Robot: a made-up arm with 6 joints.
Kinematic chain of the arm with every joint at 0, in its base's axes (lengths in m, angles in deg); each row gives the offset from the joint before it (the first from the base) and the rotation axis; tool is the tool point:
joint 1: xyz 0 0 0.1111 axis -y
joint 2: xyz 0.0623 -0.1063 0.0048 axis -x
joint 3: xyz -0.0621 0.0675 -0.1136 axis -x
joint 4: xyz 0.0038 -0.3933 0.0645 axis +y
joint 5: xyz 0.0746 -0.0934 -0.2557 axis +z
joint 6: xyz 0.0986 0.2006 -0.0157 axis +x
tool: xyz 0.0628 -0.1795 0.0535
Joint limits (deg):
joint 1: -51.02..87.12
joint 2: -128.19..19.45
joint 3: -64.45..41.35
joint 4: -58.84..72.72
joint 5: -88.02..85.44
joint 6: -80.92..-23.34
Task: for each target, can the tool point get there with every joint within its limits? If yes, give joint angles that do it. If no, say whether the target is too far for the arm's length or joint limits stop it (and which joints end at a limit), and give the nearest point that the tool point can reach.
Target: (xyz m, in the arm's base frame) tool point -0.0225 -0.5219 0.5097
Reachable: yes | joints 48.00 5.16 16.30 -41.72 -72.21 -67.10
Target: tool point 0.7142 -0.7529 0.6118
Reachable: no: joint limits stop it (at a limit: joint 1, joint 2, joint 3, joint 5, joint 6) | nearest point 0.5420 -0.5841 0.4051 | short by 0.318 m
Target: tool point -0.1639 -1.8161 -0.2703
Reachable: no: too far | nearest point -0.0243 -0.7730 -0.2111 | short by 1.054 m
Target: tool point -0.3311 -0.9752 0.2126
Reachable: no: joint limits stop it (at a limit: joint 1, joint 2, joint 4, joint 5, joint 6) | nearest point -0.1987 -0.7341 0.0784 | short by 0.306 m
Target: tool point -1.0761 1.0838 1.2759
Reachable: no: too far | nearest point -0.3492 0.5108 0.4891 | short by 1.215 m
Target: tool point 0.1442 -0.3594 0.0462
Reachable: yes | joints 27.54 5.07 4.68 3.74 52.42 -37.10
